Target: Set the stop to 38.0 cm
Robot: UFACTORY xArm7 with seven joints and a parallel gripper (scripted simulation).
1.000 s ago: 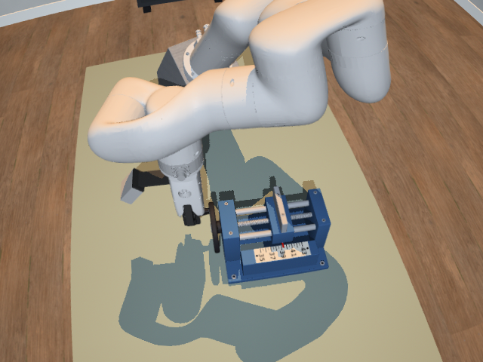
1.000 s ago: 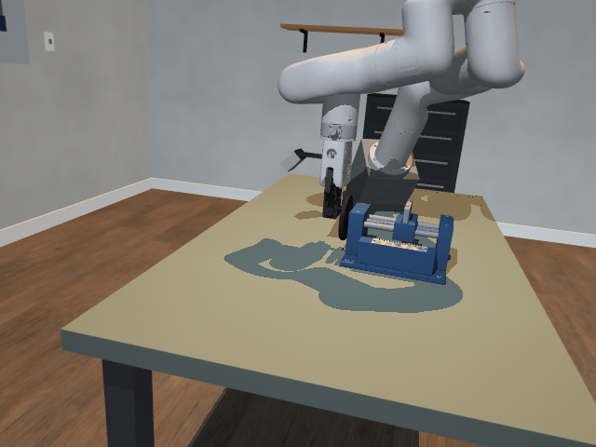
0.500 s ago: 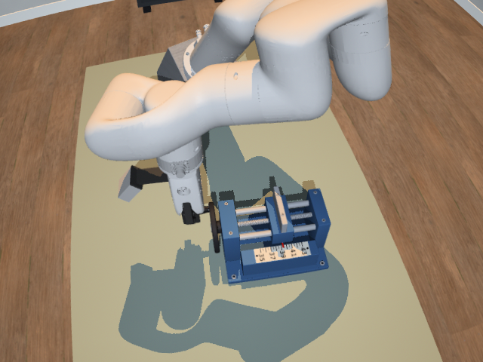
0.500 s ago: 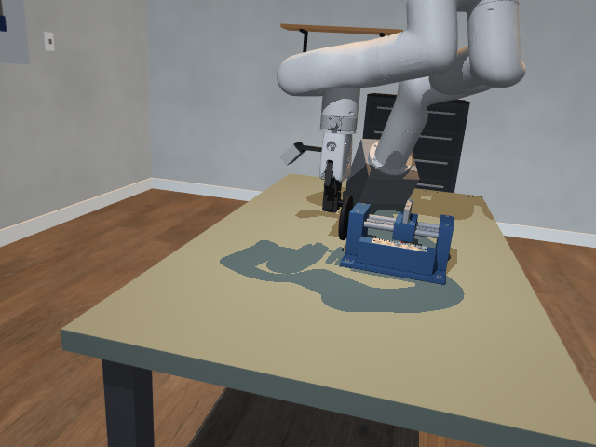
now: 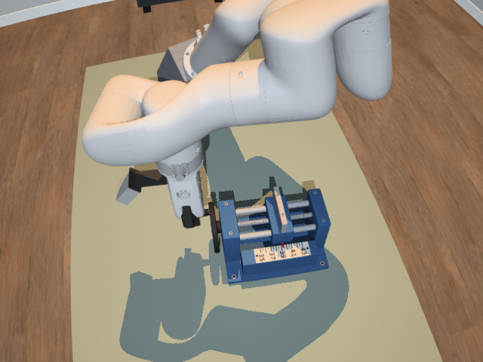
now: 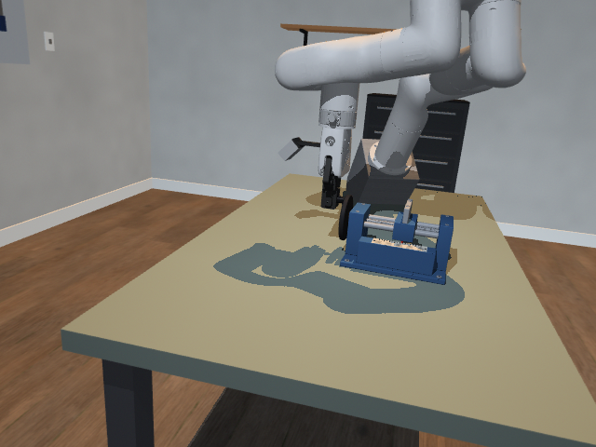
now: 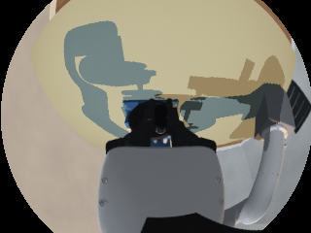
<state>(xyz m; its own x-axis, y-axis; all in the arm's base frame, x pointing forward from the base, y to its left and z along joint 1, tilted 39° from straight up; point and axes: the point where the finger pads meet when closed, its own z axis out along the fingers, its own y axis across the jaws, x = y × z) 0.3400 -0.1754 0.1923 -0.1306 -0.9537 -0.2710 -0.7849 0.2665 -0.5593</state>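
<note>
Now: the handwheel 1 cm ahead of my hand, 2 cm to the left of it and 1 cm below it. Also, from my hand: stop plate (5 cm ahead, 16 cm to the left, 2 cm below).
</note>
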